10 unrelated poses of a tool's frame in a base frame.
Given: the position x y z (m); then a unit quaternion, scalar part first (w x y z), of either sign.
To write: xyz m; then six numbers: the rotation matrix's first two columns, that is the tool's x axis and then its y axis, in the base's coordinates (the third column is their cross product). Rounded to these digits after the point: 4 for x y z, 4 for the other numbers.
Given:
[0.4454, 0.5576, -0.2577, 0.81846, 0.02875, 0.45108, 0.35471]
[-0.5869, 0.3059, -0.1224, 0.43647, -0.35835, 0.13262, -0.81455]
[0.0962, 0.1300, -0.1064, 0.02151, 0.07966, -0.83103, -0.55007]
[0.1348, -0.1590, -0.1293, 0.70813, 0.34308, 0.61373, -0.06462]
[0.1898, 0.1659, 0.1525, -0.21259, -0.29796, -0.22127, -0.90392]
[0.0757, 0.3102, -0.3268, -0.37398, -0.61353, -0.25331, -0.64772]
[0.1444, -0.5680, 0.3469, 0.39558, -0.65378, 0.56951, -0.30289]
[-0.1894, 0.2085, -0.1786, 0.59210, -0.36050, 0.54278, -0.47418]
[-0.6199, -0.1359, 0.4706, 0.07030, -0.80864, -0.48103, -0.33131]
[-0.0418, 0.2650, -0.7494, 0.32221, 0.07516, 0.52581, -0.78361]
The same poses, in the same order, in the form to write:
[0.4454, 0.5576, -0.2577, 0.3414, 0.6066, -0.7180, -0.5547, 0.7467, 0.3671]
[-0.5869, 0.3059, -0.1224, -0.3622, -0.8061, 0.4680, 0.6160, -0.5838, -0.5289]
[0.0962, 0.1300, -0.1064, -0.9864, -0.1561, -0.0519, -0.1087, 0.3822, 0.9177]
[0.1348, -0.1590, -0.1293, 0.2383, 0.3296, -0.9135, 0.5126, 0.7562, 0.4066]
[0.1898, 0.1659, 0.1525, -0.7321, 0.5162, 0.4446, -0.2525, -0.8117, 0.5267]
[0.0757, 0.3102, -0.3268, 0.0326, 0.7953, 0.6053, -0.1736, -0.5919, 0.7871]
[0.1444, -0.5680, 0.3469, 0.1678, -0.9843, -0.0545, -0.5050, -0.0383, -0.8622]
[-0.1894, 0.2085, -0.1786, -0.0389, -0.9529, -0.3009, 0.1702, 0.2904, -0.9417]
[-0.6199, -0.1359, 0.4706, 0.3177, 0.7314, 0.6035, 0.8245, -0.5273, 0.2050]
[-0.0418, 0.2650, -0.7494, -0.7811, -0.4259, -0.4566, 0.5840, -0.2394, -0.7756]

